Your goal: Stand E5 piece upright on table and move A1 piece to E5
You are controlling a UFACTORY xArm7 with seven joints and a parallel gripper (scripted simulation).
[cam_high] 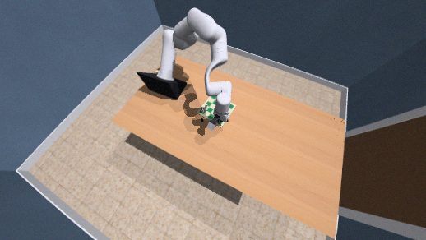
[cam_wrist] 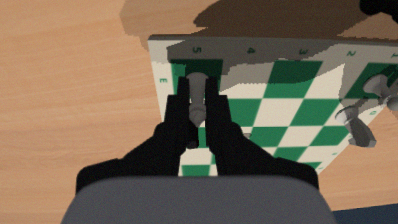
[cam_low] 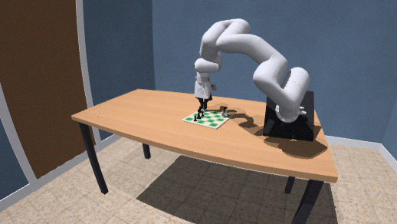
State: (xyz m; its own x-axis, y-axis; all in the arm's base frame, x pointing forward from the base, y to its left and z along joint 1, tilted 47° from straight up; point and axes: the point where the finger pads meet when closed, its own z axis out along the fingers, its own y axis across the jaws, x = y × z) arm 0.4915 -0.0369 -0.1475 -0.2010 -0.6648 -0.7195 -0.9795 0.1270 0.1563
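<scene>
The white chess piece lies 1 cm below my hand. Also, from my hand: chessboard (6 cm behind, 9 cm to the left, 4 cm below); black chess piece (1 cm ahead, 4 cm to the left, 2 cm below); white piece (14 cm behind, 7 cm to the left, 2 cm below).
</scene>
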